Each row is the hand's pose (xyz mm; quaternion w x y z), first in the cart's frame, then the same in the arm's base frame.
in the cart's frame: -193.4 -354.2 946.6 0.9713 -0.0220 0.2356 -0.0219
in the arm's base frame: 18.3 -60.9 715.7 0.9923 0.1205 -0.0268 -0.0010
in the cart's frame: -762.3 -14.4 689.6 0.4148 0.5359 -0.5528 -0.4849
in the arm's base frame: -362.9 381.6 310.7 0.1736 0.6925 -0.5736 -0.4016
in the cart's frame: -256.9 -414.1 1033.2 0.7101 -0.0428 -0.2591 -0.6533
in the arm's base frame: -76.5 -135.6 739.4 0.6115 0.2269 -0.3433 -0.6759
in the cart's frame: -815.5 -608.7 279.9 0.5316 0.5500 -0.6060 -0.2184
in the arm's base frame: -167.4 -78.9 -212.4 0.2711 0.6517 -0.6919 -0.1516
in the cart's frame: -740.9 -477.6 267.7 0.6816 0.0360 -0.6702 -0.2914
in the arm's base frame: -104.7 44.0 -150.1 0.4680 0.2003 -0.7790 -0.3662
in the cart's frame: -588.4 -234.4 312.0 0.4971 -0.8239 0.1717 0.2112
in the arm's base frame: -9.9 253.2 27.6 0.6350 -0.7724 0.0101 0.0057
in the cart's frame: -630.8 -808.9 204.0 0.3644 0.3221 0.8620 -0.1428
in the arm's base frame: 41.8 -267.6 -236.3 0.5288 0.4014 0.7450 0.0647
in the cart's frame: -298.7 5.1 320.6 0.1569 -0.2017 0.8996 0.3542
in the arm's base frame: 221.3 456.5 243.4 0.4163 -0.2576 0.7704 0.4084
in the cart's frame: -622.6 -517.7 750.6 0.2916 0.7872 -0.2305 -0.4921
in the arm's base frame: -243.4 -130.4 296.1 0.1058 0.9196 -0.2342 -0.2972
